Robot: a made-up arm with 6 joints.
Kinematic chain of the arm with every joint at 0, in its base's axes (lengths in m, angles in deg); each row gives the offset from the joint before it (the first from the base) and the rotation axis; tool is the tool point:
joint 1: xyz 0 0 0.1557 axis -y
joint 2: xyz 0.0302 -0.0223 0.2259 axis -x
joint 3: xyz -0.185 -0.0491 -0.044 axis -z
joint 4: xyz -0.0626 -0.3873 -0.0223 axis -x
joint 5: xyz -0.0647 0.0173 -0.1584 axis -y
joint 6: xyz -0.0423 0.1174 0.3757 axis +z
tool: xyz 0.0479 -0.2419 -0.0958
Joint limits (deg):
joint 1: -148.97..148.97
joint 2: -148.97..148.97
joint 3: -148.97..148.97
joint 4: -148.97..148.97
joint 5: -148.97..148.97
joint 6: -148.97..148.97
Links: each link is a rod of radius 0.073 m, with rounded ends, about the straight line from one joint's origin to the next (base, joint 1, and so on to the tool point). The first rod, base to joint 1, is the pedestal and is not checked.
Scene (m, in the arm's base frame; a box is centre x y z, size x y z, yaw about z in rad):
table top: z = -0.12
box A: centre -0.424 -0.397 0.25 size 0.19 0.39 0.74 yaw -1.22
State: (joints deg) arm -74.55 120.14 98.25 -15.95 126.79 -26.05
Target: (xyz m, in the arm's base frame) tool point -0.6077 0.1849 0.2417
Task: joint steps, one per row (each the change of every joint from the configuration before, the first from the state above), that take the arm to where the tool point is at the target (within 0.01 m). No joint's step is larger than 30 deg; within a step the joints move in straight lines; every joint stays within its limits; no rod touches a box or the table.
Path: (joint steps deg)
1: 0.46 -8.55 6.99 -26.60 0.12 3.28
2: 0.45 -8.55 7.00 -26.61 0.13 3.27
3: 0.46 -8.55 6.99 -26.60 0.12 3.28
4: 0.45 -8.54 6.99 -26.61 0.13 3.28
5: 0.46 -8.55 7.00 -26.60 0.12 3.28
6: 13.70 -19.82 -21.21 21.64 -9.94 12.21
7: 13.70 -19.83 -21.21 21.64 -9.94 12.22
8: -1.22 1.38 6.73 25.65 0.61 -6.02
9: -1.22 1.37 6.73 25.64 0.61 -6.02
10: -1.22 1.37 6.73 25.64 0.61 -6.02
11: -1.21 1.37 6.73 25.64 0.61 -6.02
12: -1.22 1.37 6.73 25.65 0.61 -6.02

